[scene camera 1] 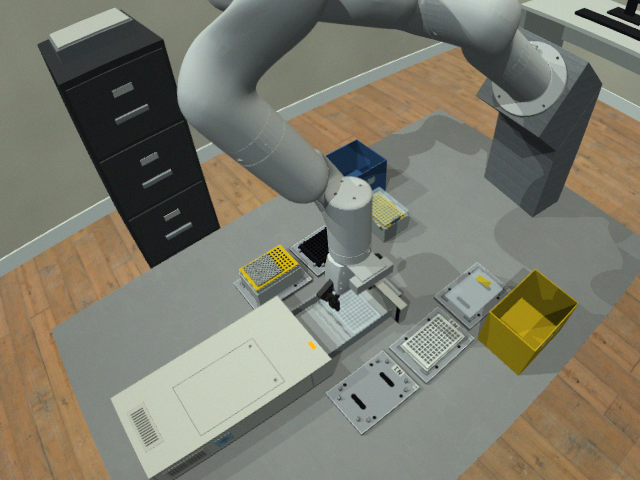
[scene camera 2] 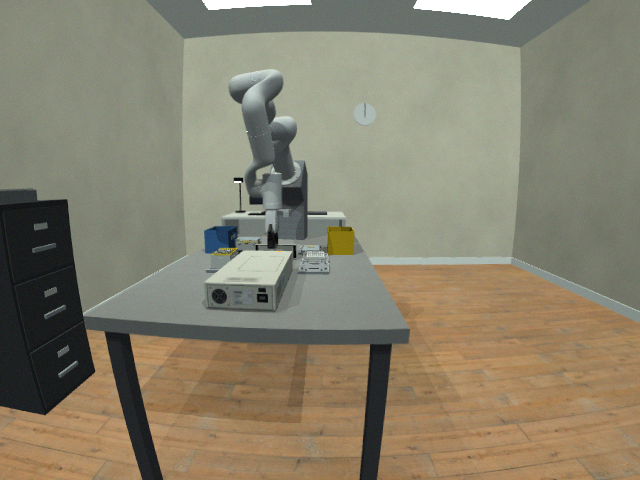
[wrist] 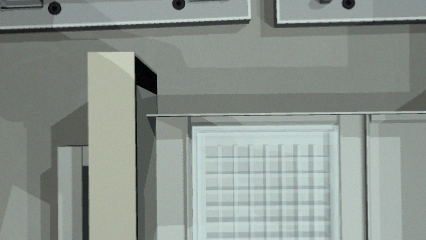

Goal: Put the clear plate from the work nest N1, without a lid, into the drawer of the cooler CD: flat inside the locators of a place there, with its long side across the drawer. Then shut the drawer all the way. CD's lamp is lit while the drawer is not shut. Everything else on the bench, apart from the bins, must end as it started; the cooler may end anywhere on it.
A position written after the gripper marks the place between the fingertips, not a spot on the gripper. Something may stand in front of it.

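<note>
There's the gripper (scene camera 1: 350, 296), and there's a clear plate (scene camera 1: 348, 301), which you'd also find in the wrist view (wrist: 242, 175). Scene camera 2 misses the clear plate, though, since it's hidden there by a cooler CD. That cooler CD (scene camera 1: 183, 413) can be seen in scene camera 2 (scene camera 2: 254, 280) as well. Then there's a white well plate (scene camera 1: 440, 323), and in the wrist view the white well plate is out of frame.
</note>
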